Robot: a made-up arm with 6 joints. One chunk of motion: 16 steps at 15 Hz.
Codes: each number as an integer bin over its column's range. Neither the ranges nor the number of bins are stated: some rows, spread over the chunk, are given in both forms.
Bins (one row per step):
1: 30 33 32 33 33 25
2: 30 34 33 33 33 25
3: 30 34 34 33 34 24
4: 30 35 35 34 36 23
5: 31 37 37 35 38 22
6: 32 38 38 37 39 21
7: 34 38 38 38 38 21
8: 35 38 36 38 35 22
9: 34 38 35 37 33 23
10: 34 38 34 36 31 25
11: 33 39 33 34 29 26
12: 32 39 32 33 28 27
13: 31 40 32 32 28 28
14: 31 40 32 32 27 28
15: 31 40 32 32 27 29
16: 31 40 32 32 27 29
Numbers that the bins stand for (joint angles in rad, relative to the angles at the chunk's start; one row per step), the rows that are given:
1: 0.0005 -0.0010 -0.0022 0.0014 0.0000 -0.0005
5: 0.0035 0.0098 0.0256 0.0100 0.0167 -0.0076
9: 0.0125 0.0125 0.0144 0.0186 0.0000 -0.0052
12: 0.0065 0.0152 -0.0022 0.0014 -0.0167 0.0043
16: 0.0035 0.0179 -0.0022 -0.0029 -0.0200 0.0090
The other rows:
2: 0.0005 0.0017 0.0033 0.0014 0.0000 -0.0005
3: 0.0005 0.0017 0.0089 0.0014 0.0033 -0.0029
4: 0.0005 0.0044 0.0144 0.0057 0.0100 -0.0052
6: 0.0065 0.0125 0.0311 0.0186 0.0200 -0.0100
7: 0.0125 0.0125 0.0311 0.0229 0.0167 -0.0100
8: 0.0156 0.0125 0.0200 0.0229 0.0067 -0.0076
10: 0.0125 0.0125 0.0089 0.0143 -0.0067 -0.0005
11: 0.0095 0.0152 0.0033 0.0057 -0.0133 0.0019
13: 0.0035 0.0179 -0.0022 -0.0029 -0.0167 0.0067
14: 0.0035 0.0179 -0.0022 -0.0029 -0.0200 0.0067
15: 0.0035 0.0179 -0.0022 -0.0029 -0.0200 0.0090

